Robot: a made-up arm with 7 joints. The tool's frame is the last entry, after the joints. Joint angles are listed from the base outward.
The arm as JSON. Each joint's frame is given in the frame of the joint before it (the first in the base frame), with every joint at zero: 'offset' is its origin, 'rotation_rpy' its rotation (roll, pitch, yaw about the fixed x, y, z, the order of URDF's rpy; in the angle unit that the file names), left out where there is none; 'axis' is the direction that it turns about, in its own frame. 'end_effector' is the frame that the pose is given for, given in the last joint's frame.
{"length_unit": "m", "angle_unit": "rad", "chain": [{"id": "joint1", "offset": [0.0, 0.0, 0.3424], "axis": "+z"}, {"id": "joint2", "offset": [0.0, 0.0, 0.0], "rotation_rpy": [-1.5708, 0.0, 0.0], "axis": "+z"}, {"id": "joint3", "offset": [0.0, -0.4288, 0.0], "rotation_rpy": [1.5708, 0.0, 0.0], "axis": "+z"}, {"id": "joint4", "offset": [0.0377, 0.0, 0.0], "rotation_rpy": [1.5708, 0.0, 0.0], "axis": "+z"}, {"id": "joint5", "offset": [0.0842, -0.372, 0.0], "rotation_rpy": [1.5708, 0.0, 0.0], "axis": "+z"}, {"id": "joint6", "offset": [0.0, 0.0, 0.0], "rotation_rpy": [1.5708, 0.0, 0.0], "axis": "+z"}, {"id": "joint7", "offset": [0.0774, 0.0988, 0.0], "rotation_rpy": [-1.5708, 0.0, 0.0], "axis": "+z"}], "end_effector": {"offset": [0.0, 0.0, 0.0]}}
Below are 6 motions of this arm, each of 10 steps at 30 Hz.
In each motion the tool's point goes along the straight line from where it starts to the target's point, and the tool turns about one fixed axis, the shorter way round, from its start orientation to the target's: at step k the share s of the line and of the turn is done. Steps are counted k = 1, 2, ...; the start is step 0. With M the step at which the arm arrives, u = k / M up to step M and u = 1 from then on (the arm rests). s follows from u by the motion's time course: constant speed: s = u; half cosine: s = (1 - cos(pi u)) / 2; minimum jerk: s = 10 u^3 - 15 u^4 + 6 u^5.
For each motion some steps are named. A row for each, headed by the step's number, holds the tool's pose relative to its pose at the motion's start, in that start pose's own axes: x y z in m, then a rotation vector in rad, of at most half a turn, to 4 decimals.
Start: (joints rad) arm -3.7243 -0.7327 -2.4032 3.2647 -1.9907 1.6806 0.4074
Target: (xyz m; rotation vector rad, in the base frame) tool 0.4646 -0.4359 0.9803 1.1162 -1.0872 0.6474
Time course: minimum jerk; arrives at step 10
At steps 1, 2, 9, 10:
1: -0.0001 -0.0009 -0.0003 -0.0004 0.0034 -0.0016
2: -0.0007 -0.0060 -0.0022 -0.0026 0.0228 -0.0108
9: -0.0119 -0.1021 -0.0370 -0.0447 0.3903 -0.1847
10: -0.0120 -0.1029 -0.0373 -0.0451 0.3937 -0.1863

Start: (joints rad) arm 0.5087 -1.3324 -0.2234 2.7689 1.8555 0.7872 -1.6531
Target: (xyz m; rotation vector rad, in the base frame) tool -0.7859 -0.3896 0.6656 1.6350 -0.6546 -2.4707
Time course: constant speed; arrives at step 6
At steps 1, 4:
1: 0.0047 -0.0080 0.0057 0.0107 0.0067 0.0082
4: 0.0186 -0.0318 0.0229 0.0430 0.0268 0.0328

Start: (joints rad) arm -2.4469 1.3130 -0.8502 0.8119 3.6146 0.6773 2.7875
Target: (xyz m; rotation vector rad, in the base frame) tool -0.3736 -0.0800 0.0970 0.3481 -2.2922 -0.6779
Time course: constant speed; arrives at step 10
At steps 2, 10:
2: 0.0195 -0.0176 -0.0313 0.0703 0.0427 0.0697
10: 0.0974 -0.0880 -0.1564 0.3516 0.2135 0.3485

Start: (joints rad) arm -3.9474 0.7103 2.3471 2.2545 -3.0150 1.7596 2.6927
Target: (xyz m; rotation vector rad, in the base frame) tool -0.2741 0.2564 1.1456 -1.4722 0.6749 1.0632
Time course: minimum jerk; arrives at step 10
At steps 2, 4, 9, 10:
2: 0.0067 -0.0080 0.0017 0.0010 0.0029 0.0291
4: 0.0368 -0.0439 0.0095 0.0054 0.0161 0.1598
9: 0.1150 -0.1372 0.0296 0.0168 0.0504 0.4989
10: 0.1160 -0.1383 0.0299 0.0169 0.0508 0.5032

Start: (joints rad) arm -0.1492 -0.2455 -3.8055 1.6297 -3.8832 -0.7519 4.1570
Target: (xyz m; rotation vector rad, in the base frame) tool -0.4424 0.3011 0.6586 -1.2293 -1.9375 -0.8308
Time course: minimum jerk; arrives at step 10
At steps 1, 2, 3, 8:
1: -0.0005 -0.0011 -0.0003 0.0013 -0.0002 -0.0014
2: -0.0037 -0.0072 -0.0023 0.0090 -0.0012 -0.0095
3: -0.0103 -0.0203 -0.0064 0.0252 -0.0035 -0.0267
8: -0.0597 -0.1174 -0.0369 0.1456 -0.0203 -0.1540

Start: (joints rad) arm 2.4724 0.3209 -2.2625 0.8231 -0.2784 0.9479 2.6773
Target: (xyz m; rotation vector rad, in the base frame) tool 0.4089 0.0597 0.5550 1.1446 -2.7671 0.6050
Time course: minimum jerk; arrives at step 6
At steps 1, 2, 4, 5, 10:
1: 0.0007 -0.0018 0.0011 -0.0039 0.0017 0.0003
2: 0.0040 -0.0107 0.0062 -0.0233 0.0102 0.0018
4: 0.0150 -0.0403 0.0234 -0.0877 0.0385 0.0068
5: 0.0183 -0.0492 0.0286 -0.1070 0.0469 0.0083
10: 0.0190 -0.0510 0.0296 -0.1110 0.0487 0.0086

